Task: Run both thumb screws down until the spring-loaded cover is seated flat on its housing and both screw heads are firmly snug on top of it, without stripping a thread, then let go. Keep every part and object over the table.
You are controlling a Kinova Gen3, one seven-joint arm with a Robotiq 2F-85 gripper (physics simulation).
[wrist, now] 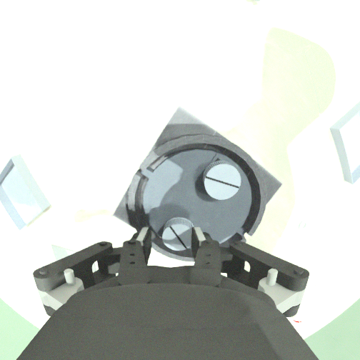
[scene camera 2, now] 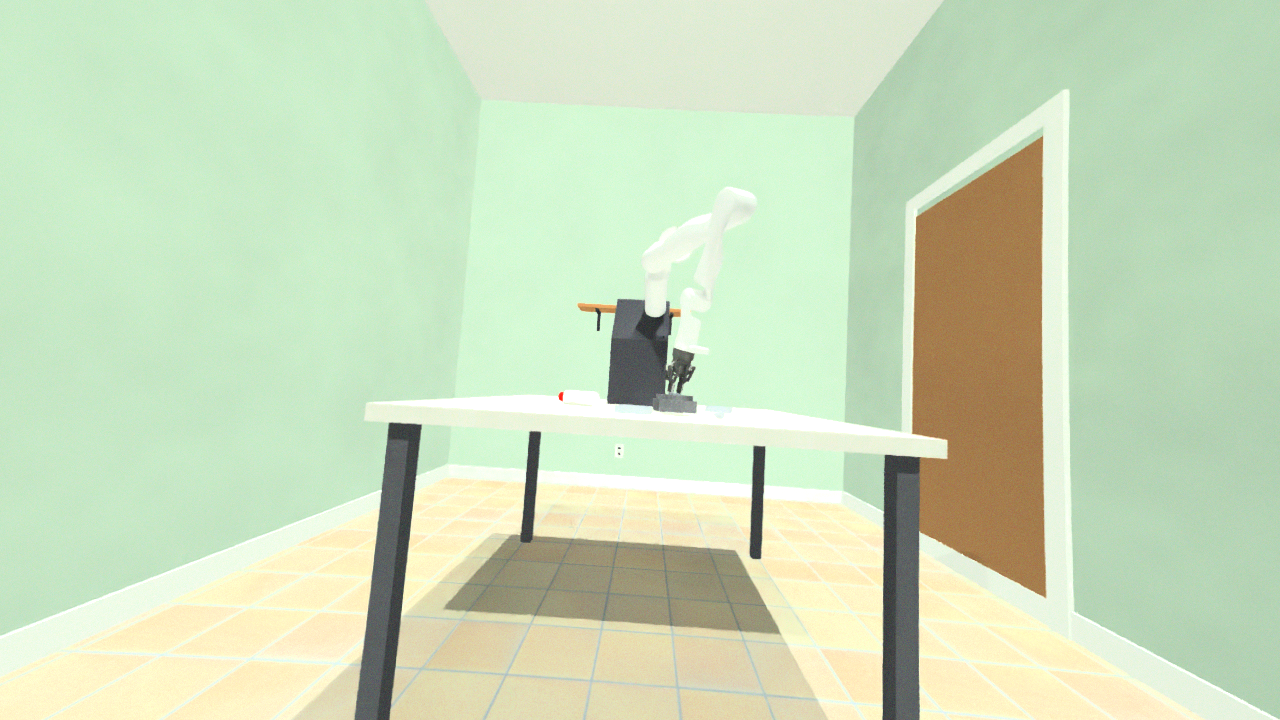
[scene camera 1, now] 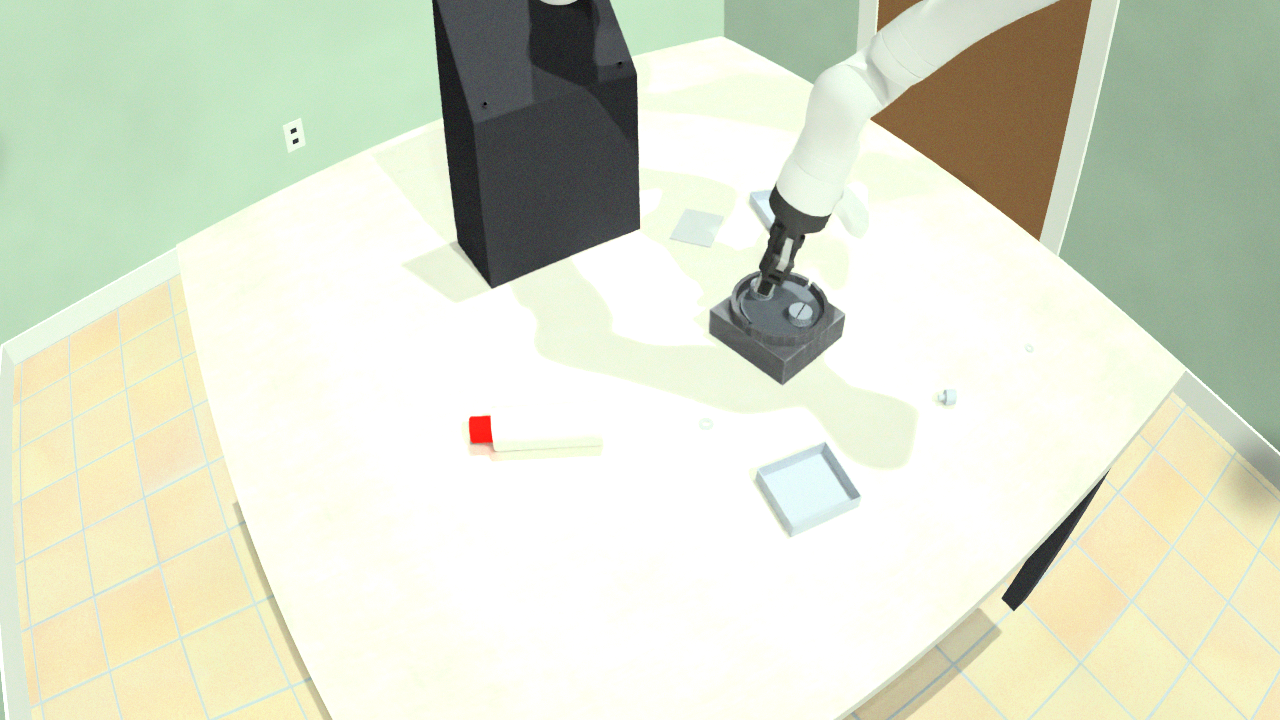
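Where they show: gripper, between the fingertips: (scene camera 2: 674, 392) (scene camera 1: 763, 281); arm's base, origin of its link: (scene camera 2: 655, 309).
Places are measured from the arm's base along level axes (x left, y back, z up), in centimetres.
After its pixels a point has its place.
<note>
The dark square housing (scene camera 1: 780, 356) @[z -38.1, x 13.2, y -42.0 cm] (scene camera 2: 674, 406) @[z -40.2, x 17.9, y -41.2 cm] (wrist: 176, 119) stands on the table, with the blue-grey round cover (scene camera 1: 771, 315) @[z -37.2, x 14.8, y -36.2 cm] (wrist: 192, 207) inside its raised ring. One slotted thumb screw (scene camera 1: 800, 313) @[z -35.9, x 17.7, y -38.3 cm] (wrist: 223, 181) stands clear of the fingers; its knurled side and a shadow on the cover show. The other thumb screw (wrist: 176, 237) is at the ring's opposite side. My gripper (scene camera 1: 766, 286) @[z -35.9, x 15.9, y -31.5 cm] (wrist: 171, 237) is part-way open, with its fingertips on either side of this second screw and gaps visible in the wrist view. Whether the cover is fully flat and the heads touch it cannot be told.
A shallow tray (scene camera 1: 828, 519) @[z -41.8, x 9.6, y -63.5 cm] stands towards the front and another tray (scene camera 1: 762, 213) @[z -40.8, x 25.9, y -12.2 cm] behind the housing. A flat plate (scene camera 1: 697, 228) @[z -41.9, x 15.7, y -11.3 cm], a white bottle (scene camera 1: 547, 433) @[z -38.4, x -15.3, y -43.3 cm] with red cap, a small screw (scene camera 1: 948, 396) @[z -40.4, x 32.5, y -54.7 cm], and two rings (scene camera 1: 706, 423) @[z -42.1, x 2.6, y -44.8 cm] (scene camera 1: 1029, 347) @[z -42.1, x 53.3, y -51.0 cm] lie around. A black pedestal (scene camera 1: 559, 188) @[z -29.8, x -3.9, y -10.9 cm] stands at the back.
</note>
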